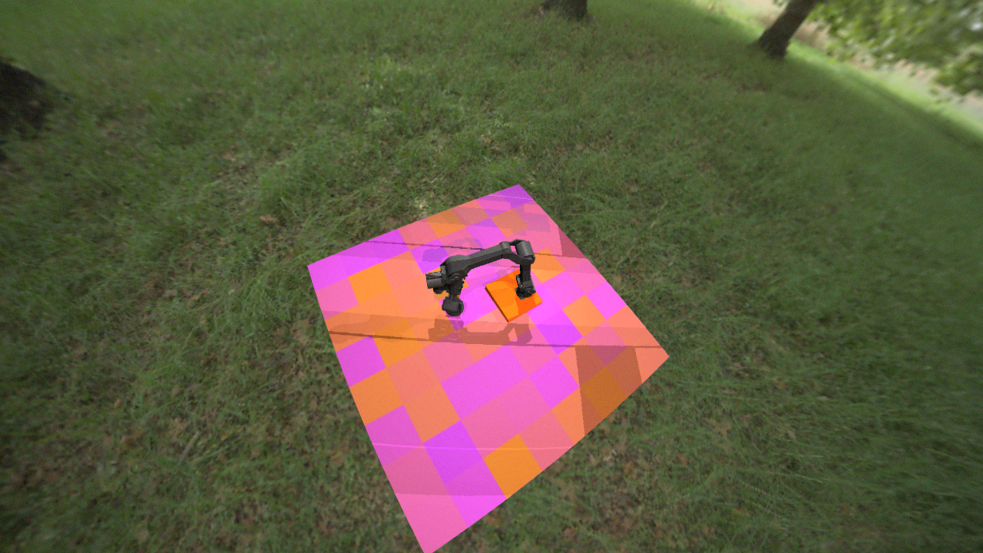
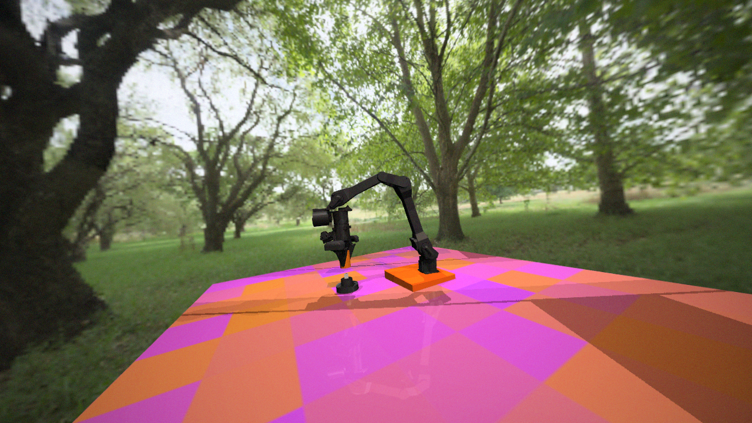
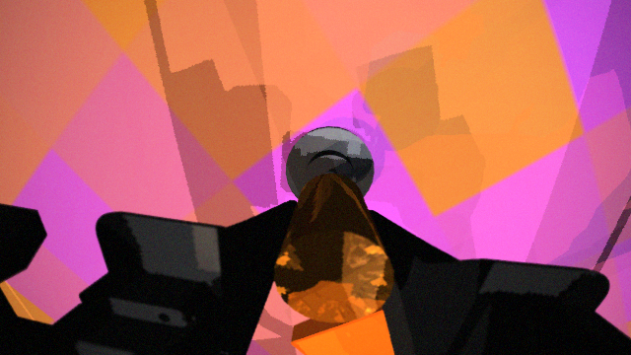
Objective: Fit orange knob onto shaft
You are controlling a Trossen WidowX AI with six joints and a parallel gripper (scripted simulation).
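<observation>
The round pedestal is 6 cm below my gripper tip. Also, from my gripper tip: orange knob (3 cm above).
</observation>
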